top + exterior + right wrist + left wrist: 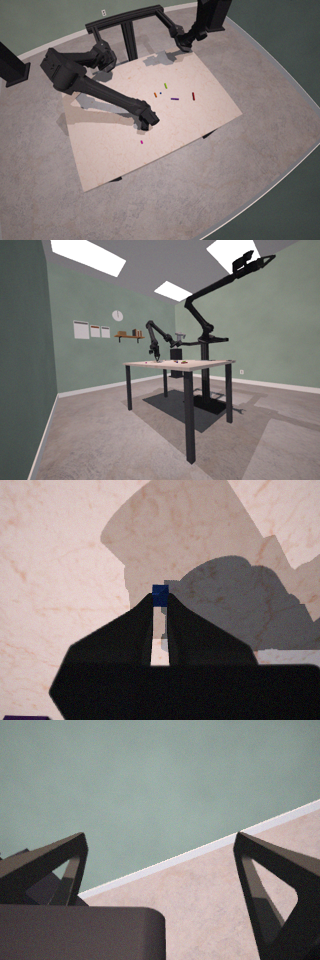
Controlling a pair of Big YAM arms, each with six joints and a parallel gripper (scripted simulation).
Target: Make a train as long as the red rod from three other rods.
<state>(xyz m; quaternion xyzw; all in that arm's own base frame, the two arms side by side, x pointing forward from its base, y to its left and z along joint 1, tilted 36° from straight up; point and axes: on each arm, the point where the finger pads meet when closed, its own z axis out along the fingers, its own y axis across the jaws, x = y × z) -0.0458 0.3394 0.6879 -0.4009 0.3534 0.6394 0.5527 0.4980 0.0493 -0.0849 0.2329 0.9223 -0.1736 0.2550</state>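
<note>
Right now my right hand is 12 cm short of the magenta rod, 9 cm to the left of it and 2 cm above it. Round my right hand: purple rod 12 cm behind, 25 cm to the left, 2 cm below; orange rod 20 cm behind, 12 cm to the left, 2 cm below; lime rod 26 cm behind, 23 cm to the left, 2 cm below.
</note>
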